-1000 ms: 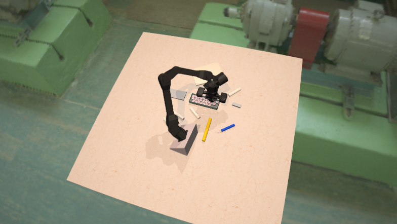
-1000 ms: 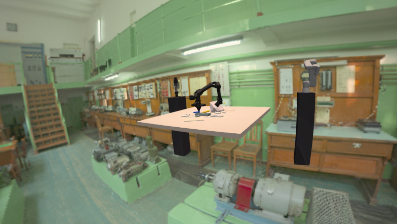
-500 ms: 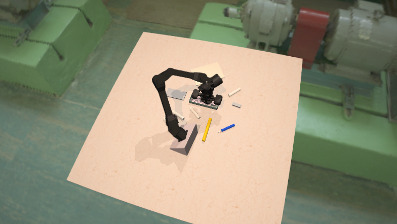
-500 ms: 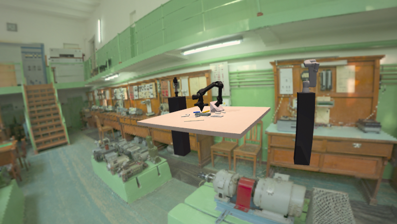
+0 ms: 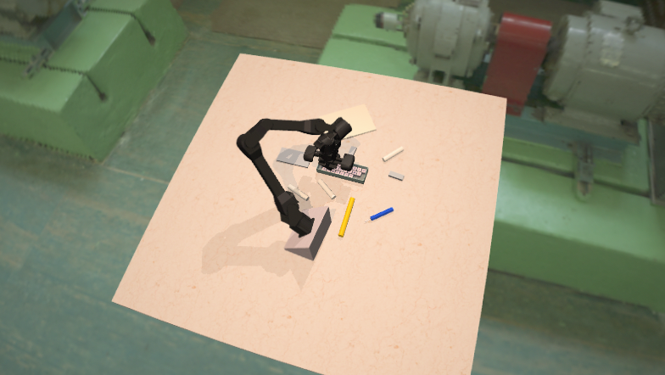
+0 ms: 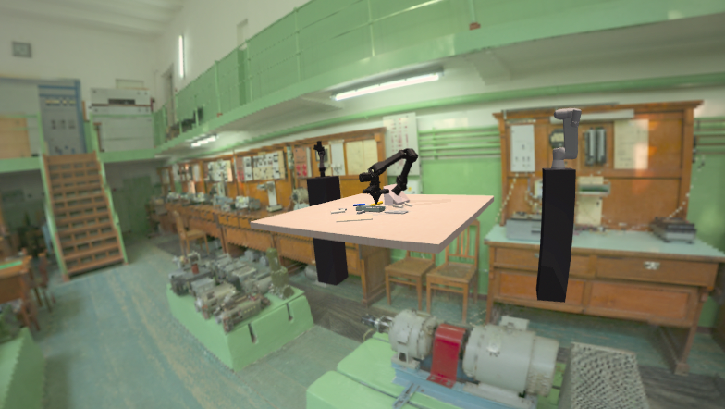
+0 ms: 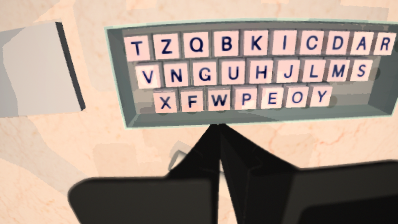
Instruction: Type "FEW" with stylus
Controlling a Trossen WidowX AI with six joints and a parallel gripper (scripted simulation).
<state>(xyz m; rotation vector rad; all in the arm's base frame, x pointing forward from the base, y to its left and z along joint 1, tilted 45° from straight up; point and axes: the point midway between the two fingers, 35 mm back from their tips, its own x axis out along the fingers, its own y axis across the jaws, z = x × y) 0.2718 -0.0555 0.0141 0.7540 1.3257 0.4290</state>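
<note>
Now: gripper tip 19 cm to the left of the blue stylus, 16 cm past it and 3 cm above it. Round my gripper tip: yellow rod (18 cm behind, 9 cm to the right, 3 cm below); then grey block (25 cm to the right, 4 cm below, 3 cm ahead); then grey plate (17 cm to the left, 6 cm ahead, 4 cm below).
</note>
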